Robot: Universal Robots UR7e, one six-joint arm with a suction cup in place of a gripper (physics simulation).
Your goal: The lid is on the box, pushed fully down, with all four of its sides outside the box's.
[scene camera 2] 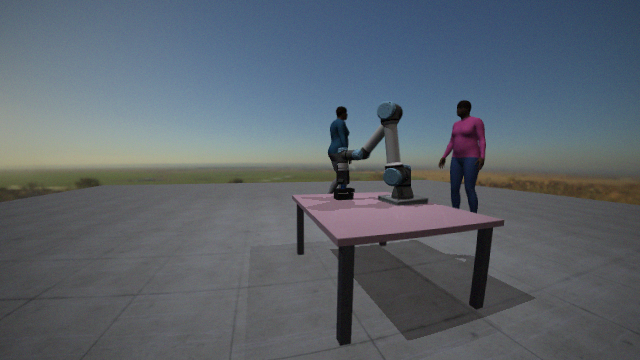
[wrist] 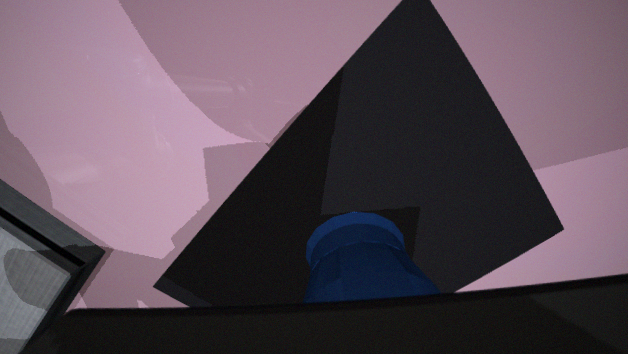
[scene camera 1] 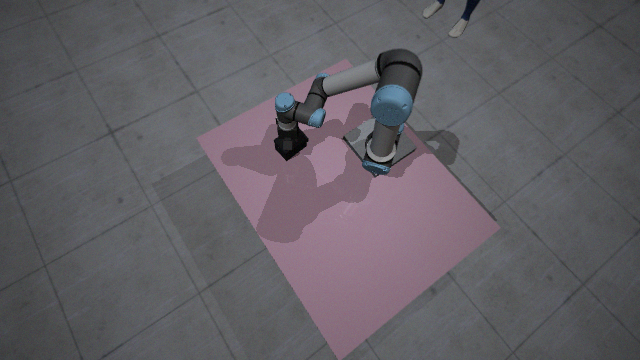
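Note:
The black square lid is level, at the suction cup of my gripper. The blue cup meets the lid's top in the wrist view, and the gripper is shut on the lid. The black box stands under it on the pink table, near the table's far left part. In scene camera 2 the lid and box show as one low dark stack with no clear gap. The wrist view shows the lid's top covering the box. How far down the lid sits, and whether all four sides are outside the box's, I cannot tell.
The arm's grey base plate is to the right of the box on the pink table. A person in blue and a person in pink stand beyond the table.

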